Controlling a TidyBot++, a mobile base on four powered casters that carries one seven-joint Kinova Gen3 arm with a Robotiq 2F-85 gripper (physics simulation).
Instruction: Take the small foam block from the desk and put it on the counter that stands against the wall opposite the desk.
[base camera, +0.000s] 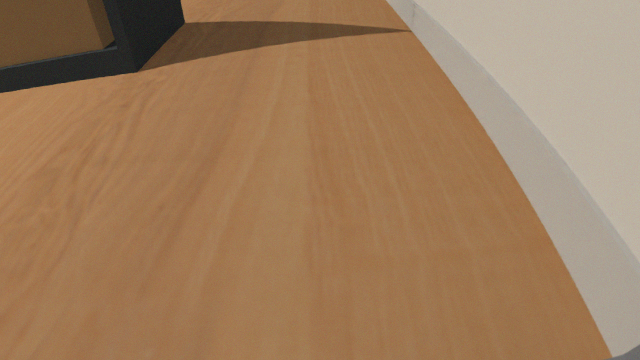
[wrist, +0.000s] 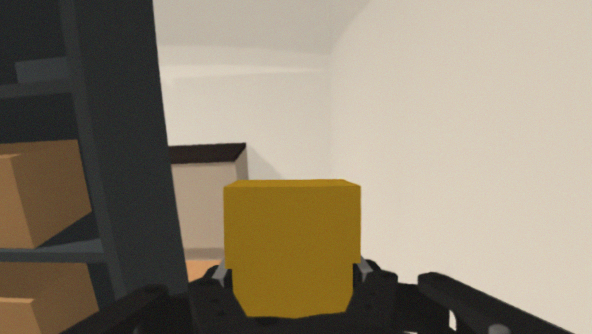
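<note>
The small foam block is yellow and sits between the two black fingertips in the lower middle of the wrist view. My gripper is shut on it, with one finger against its left side and one against its right. The block is held up in front of the camera and hides part of what lies behind it. Behind it, a pale cabinet or counter with a dark top stands near the far wall, partly hidden by the shelf; I cannot tell whether it is the task's counter. The desk does not show in either view.
A dark shelf unit with brown boxes stands on the left. A pale wall with a grey baseboard runs along the right. Wooden floor lies between them.
</note>
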